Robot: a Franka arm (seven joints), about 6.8 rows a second.
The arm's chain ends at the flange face. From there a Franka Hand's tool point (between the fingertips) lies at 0.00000 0.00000 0.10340 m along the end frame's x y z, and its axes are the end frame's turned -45 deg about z.
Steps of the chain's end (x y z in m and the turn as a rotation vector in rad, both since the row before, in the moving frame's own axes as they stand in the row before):
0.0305, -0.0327, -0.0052, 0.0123, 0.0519, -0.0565
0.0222, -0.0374, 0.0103, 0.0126, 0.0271, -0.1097
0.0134, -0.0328, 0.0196, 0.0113, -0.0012, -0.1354
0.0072, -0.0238, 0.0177, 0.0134, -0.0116, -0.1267
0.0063, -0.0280, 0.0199, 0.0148, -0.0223, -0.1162
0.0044, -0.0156, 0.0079, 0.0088, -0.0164, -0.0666
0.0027, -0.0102, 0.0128, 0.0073, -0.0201, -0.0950
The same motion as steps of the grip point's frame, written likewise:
0.0495, 0.0012, -0.0053, -0.0280, 0.0454, -0.0565
0.0451, -0.0098, 0.0103, -0.0103, 0.0281, -0.1097
0.0333, -0.0147, 0.0196, 0.0088, 0.0071, -0.1354
0.0219, -0.0136, 0.0177, 0.0177, 0.0013, -0.1267
0.0235, -0.0180, 0.0199, 0.0262, -0.0053, -0.1162
0.0135, -0.0097, 0.0079, 0.0178, -0.0054, -0.0666
0.0081, -0.0073, 0.0128, 0.0194, -0.0091, -0.0950

